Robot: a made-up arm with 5 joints. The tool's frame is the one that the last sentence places.
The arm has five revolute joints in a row. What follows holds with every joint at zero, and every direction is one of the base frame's.
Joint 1 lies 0.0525 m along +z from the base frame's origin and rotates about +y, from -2.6 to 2.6 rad.
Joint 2 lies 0.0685 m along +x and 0.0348 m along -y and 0.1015 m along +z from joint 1 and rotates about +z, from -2.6 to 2.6 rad.
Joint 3 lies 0.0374 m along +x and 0.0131 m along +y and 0.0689 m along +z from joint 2 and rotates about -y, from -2.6 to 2.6 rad.
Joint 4 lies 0.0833 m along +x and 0.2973 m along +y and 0.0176 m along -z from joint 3 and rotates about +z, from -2.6 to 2.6 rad.
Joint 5 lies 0.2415 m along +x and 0.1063 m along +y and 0.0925 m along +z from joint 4 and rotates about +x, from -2.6 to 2.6 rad.
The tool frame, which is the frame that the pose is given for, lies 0.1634 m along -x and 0.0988 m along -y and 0.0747 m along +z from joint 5; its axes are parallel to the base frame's.
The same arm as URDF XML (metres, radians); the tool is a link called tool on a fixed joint. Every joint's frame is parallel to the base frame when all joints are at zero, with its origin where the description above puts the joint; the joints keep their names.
<robot name="arm">
<link name="base"/>
<link name="link1"/>
<link name="link2"/>
<link name="link3"/>
<link name="link4"/>
<link name="link5"/>
<link name="tool"/>
<joint name="joint 1" type="revolute"><parent link="base"/><child link="link1"/><origin xyz="0 0 0.0525" rpy="0 0 0"/><axis xyz="0 1 0"/><limit lower="-2.6" upper="2.6"/></joint>
<joint name="joint 2" type="revolute"><parent link="link1"/><child link="link2"/><origin xyz="0.0685 -0.0348 0.1015" rpy="0 0 0"/><axis xyz="0 0 1"/><limit lower="-2.6" upper="2.6"/></joint>
<joint name="joint 3" type="revolute"><parent link="link2"/><child link="link3"/><origin xyz="0.0374 0.0131 0.0689" rpy="0 0 0"/><axis xyz="0 -1 0"/><limit lower="-2.6" upper="2.6"/></joint>
<joint name="joint 4" type="revolute"><parent link="link3"/><child link="link4"/><origin xyz="0.0833 0.2973 -0.0176" rpy="0 0 0"/><axis xyz="0 0 1"/><limit lower="-2.6" upper="2.6"/></joint>
<joint name="joint 5" type="revolute"><parent link="link4"/><child link="link5"/><origin xyz="0.2415 0.1063 0.0925" rpy="0 0 0"/><axis xyz="1 0 0"/><limit lower="-2.6" upper="2.6"/></joint>
<joint name="tool_joint" type="fixed"><parent link="link5"/><child link="tool"/><origin xyz="-0.1634 -0.0988 0.0747" rpy="0 0 0"/></joint>
</robot>

